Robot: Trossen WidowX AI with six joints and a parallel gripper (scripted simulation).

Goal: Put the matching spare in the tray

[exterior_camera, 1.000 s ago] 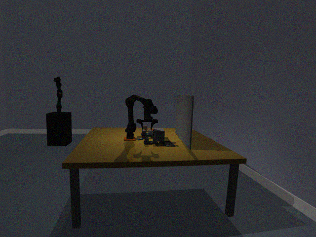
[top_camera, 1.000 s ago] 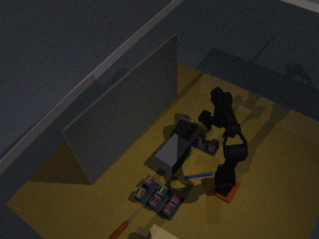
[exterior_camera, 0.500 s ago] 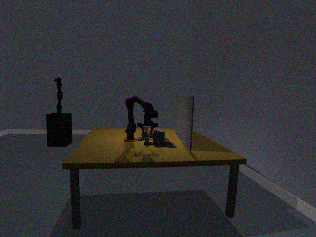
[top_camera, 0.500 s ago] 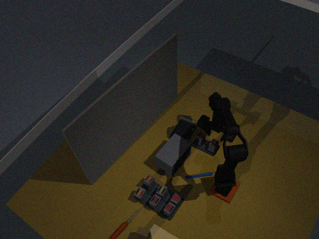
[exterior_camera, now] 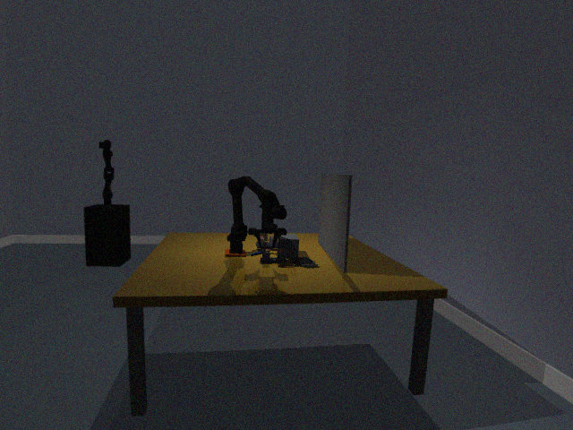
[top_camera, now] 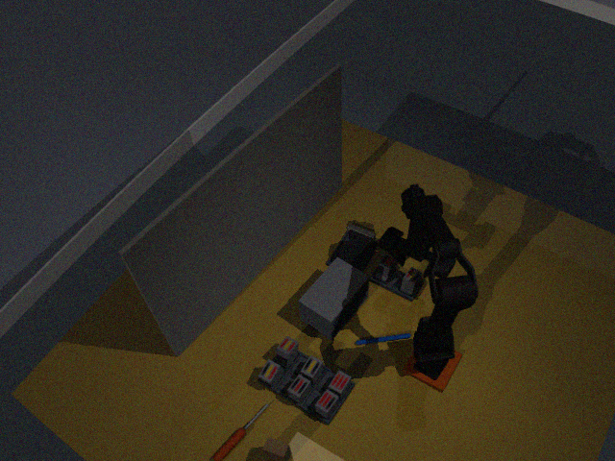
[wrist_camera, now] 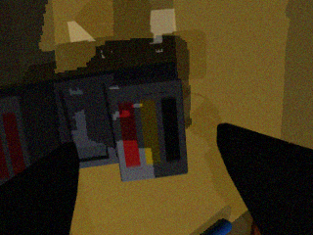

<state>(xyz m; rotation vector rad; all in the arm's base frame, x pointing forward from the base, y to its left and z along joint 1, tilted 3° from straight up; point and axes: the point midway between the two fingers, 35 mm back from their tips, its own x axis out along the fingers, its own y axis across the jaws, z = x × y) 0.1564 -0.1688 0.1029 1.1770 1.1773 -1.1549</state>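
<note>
My gripper tip is 2 cm above the grey spare. Also, from my gripper tip: grey mounted block (13 cm ahead, 18 cm to the left, 2 cm below); tall grey panel (36 cm ahead, 17 cm to the left, 15 cm above); blue pen (3 cm behind, 18 cm to the left, 6 cm below).
</note>
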